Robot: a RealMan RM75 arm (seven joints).
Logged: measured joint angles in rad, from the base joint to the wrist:
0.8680 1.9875 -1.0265 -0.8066 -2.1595 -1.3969 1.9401
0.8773 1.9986 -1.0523 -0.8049 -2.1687 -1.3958 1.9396
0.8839 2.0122 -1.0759 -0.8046 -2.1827 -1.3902 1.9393
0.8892 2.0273 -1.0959 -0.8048 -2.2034 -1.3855 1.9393
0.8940 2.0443 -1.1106 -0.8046 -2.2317 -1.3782 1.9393
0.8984 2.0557 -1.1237 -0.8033 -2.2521 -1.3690 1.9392
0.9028 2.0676 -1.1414 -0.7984 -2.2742 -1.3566 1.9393
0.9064 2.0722 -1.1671 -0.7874 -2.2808 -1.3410 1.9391
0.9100 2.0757 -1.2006 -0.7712 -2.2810 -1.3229 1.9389
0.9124 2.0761 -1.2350 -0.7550 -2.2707 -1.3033 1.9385
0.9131 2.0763 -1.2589 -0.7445 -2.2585 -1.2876 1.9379
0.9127 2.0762 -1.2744 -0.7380 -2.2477 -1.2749 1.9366
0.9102 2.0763 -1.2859 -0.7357 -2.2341 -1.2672 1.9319
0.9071 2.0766 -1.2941 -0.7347 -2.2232 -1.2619 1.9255
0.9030 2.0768 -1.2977 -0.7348 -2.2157 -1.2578 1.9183
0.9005 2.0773 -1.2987 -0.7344 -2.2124 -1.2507 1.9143
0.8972 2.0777 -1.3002 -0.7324 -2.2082 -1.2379 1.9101
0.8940 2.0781 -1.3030 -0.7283 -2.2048 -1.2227 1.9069
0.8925 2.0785 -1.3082 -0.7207 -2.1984 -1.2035 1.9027
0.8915 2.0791 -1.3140 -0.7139 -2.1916 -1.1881 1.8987
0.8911 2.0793 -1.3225 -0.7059 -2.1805 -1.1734 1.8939
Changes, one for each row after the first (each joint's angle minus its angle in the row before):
0.0093 0.0111 -0.0258 0.0017 -0.0092 0.0011 -0.0005
0.0066 0.0136 -0.0236 0.0003 -0.0140 0.0056 -0.0003
0.0053 0.0151 -0.0200 -0.0002 -0.0207 0.0047 0.0000
0.0048 0.0170 -0.0147 0.0002 -0.0283 0.0073 0.0000
0.0044 0.0114 -0.0131 0.0013 -0.0204 0.0092 -0.0001
0.0044 0.0119 -0.0177 0.0049 -0.0221 0.0124 0.0001
0.0036 0.0046 -0.0257 0.0110 -0.0066 0.0156 -0.0002
0.0036 0.0035 -0.0335 0.0162 -0.0002 0.0181 -0.0002
0.0024 0.0004 -0.0344 0.0162 0.0103 0.0196 -0.0004
0.0007 0.0002 -0.0239 0.0105 0.0122 0.0157 -0.0006
-0.0004 -0.0001 -0.0155 0.0065 0.0108 0.0127 -0.0013
-0.0025 0.0001 -0.0115 0.0023 0.0136 0.0077 -0.0047
-0.0031 0.0003 -0.0082 0.0010 0.0109 0.0053 -0.0064
-0.0041 0.0002 -0.0036 -0.0001 0.0075 0.0041 -0.0072
-0.0025 0.0005 -0.0010 0.0004 0.0033 0.0071 -0.0040
-0.0033 0.0004 -0.0015 0.0020 0.0042 0.0128 -0.0042
-0.0032 0.0004 -0.0028 0.0041 0.0034 0.0152 -0.0032
-0.0015 0.0004 -0.0052 0.0076 0.0064 0.0192 -0.0042
-0.0010 0.0006 -0.0058 0.0068 0.0068 0.0154 -0.0040
-0.0004 0.0002 -0.0085 0.0080 0.0111 0.0147 -0.0048

